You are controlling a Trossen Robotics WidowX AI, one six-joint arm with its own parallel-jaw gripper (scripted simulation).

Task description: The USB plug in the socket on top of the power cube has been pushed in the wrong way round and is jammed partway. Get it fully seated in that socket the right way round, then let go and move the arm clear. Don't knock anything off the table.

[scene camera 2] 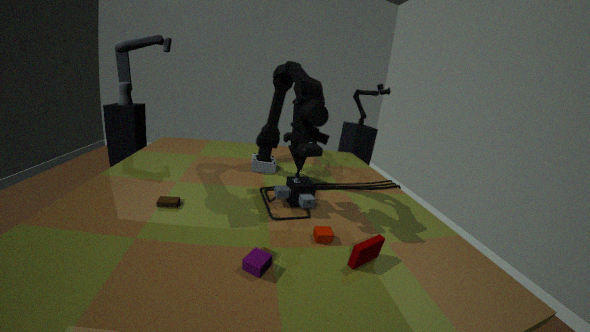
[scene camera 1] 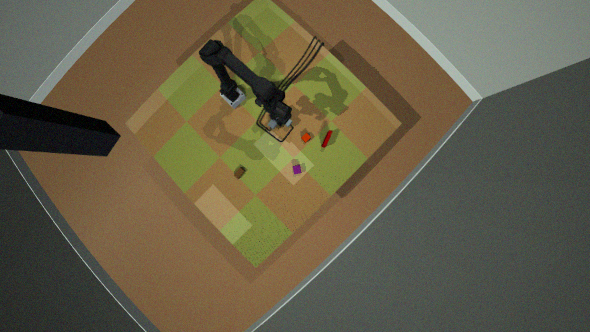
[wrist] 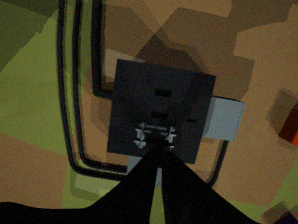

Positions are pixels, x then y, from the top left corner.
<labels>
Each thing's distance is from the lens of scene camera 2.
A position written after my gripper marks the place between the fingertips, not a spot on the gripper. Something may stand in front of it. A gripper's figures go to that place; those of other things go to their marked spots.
my gripper (scene camera 2: 299, 169): 0.69 m
dark power cube (scene camera 2: 307, 185): 0.68 m
</labels>
